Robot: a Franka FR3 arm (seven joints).
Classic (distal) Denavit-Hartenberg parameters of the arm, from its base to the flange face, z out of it. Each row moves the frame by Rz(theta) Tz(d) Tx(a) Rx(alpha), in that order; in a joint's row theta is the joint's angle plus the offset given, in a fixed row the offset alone. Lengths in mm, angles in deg.
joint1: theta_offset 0  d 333  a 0  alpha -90
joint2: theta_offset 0  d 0  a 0  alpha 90
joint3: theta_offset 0  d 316  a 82.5  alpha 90
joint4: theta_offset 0  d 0  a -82.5  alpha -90
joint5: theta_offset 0  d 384  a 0  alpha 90
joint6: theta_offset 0  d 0  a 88  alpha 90
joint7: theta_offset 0  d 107  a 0  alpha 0
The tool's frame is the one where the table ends.
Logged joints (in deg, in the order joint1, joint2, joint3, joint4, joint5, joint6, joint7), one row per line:
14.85, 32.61, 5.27, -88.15, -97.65, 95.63, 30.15
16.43, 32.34, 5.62, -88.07, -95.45, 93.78, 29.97
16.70, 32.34, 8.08, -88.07, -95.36, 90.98, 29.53
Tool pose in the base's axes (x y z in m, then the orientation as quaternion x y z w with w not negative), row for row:
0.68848, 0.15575, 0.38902, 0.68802, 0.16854, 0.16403, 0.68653
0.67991, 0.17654, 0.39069, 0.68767, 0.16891, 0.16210, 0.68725
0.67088, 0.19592, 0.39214, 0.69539, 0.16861, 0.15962, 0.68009
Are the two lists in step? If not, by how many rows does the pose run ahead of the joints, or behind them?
The pose runs 1 row ahead of the joints: the pose in row i belongs to the joints in row i + 1.
